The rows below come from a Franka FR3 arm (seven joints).
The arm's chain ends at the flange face. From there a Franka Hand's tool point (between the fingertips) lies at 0.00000 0.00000 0.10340 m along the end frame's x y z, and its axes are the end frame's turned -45 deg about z.
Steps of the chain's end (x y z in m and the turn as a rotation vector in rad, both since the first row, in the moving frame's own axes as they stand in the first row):
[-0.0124 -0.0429 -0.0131 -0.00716 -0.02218 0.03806]
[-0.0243 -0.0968 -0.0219 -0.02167 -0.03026 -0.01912]
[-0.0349 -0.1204 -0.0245 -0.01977 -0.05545 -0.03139]
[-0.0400 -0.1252 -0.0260 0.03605 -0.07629 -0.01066]
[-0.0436 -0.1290 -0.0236 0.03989 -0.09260 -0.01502]
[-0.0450 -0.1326 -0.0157 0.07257 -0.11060 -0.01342]
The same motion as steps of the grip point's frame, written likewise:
[0.0194 -0.0402 -0.0131 0.01062 -0.02075 0.03806]
[0.0475 -0.0862 -0.0220 0.00607 -0.03672 -0.01912]
[0.0549 -0.1123 -0.0247 0.02523 -0.05319 -0.03139]
[0.0573 -0.1250 -0.0264 0.07944 -0.02845 -0.01066]
[0.0565 -0.1317 -0.0241 0.09368 -0.03727 -0.01502]
[0.0591 -0.1389 -0.0166 0.12952 -0.02689 -0.01342]

